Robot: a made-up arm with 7 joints. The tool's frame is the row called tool.
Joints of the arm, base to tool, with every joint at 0 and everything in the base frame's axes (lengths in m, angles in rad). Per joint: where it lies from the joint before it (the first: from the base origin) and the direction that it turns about. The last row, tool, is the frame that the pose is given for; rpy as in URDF.
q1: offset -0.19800 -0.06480 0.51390 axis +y
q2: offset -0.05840 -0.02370 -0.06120 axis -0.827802 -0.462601 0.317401
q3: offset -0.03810 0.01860 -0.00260 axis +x
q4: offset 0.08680 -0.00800 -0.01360 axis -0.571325 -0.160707 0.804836
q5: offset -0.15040 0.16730 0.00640 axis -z
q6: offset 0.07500 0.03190 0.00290 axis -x
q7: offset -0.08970 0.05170 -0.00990 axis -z
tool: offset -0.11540 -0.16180 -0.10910 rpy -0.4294 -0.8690 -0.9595
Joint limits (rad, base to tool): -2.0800..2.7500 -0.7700..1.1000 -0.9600..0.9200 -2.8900..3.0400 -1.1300..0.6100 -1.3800..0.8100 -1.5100..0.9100
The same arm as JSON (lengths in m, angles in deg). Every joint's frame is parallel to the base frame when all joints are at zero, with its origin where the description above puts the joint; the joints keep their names.
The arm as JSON. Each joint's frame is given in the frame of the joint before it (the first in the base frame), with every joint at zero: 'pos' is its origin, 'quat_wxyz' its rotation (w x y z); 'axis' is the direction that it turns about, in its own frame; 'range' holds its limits. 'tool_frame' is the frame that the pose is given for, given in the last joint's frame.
{"length_unit": "m", "angle_unit": "deg", "joints": [{"joint": "q1", "pos": [-0.198, -0.0648, 0.5139], "quat_wxyz": [1.0, 0.0, 0.0, 0.0], "axis": "+y", "range": [-119.18, 157.56]}, {"joint": "q2", "pos": [-0.0584, -0.0237, -0.0612], "quat_wxyz": [1.0, 0.0, 0.0, 0.0], "axis": [-0.827802, -0.462601, 0.317401], "range": [-44.12, 63.03]}, {"joint": "q3", "pos": [-0.0381, 0.0186, -0.0026], "quat_wxyz": [1.0, 0.0, 0.0, 0.0], "axis": "+x", "range": [-55.0, 52.71]}, {"joint": "q4", "pos": [0.0868, -0.008, -0.0136], "quat_wxyz": [1.0, 0.0, 0.0, 0.0], "axis": [-0.571325, -0.160707, 0.804836], "range": [-165.58, 174.18]}, {"joint": "q5", "pos": [-0.1504, 0.1673, 0.0064], "quat_wxyz": [1.0, 0.0, 0.0, 0.0], "axis": "-z", "range": [-64.74, 34.95]}, {"joint": "q6", "pos": [0.075, 0.0319, 0.0029], "quat_wxyz": [1.0, 0.0, 0.0, 0.0], "axis": "-x", "range": [-79.07, 46.41]}, {"joint": "q7", "pos": [-0.0897, 0.0517, -0.0099], "quat_wxyz": [1.0, 0.0, 0.0, 0.0], "axis": "-z", "range": [-86.52, 52.14]}], "tool_frame": {"pos": [-0.1154, -0.1618, -0.1091], "quat_wxyz": [0.74481, -0.361276, -0.275662, -0.488619]}}
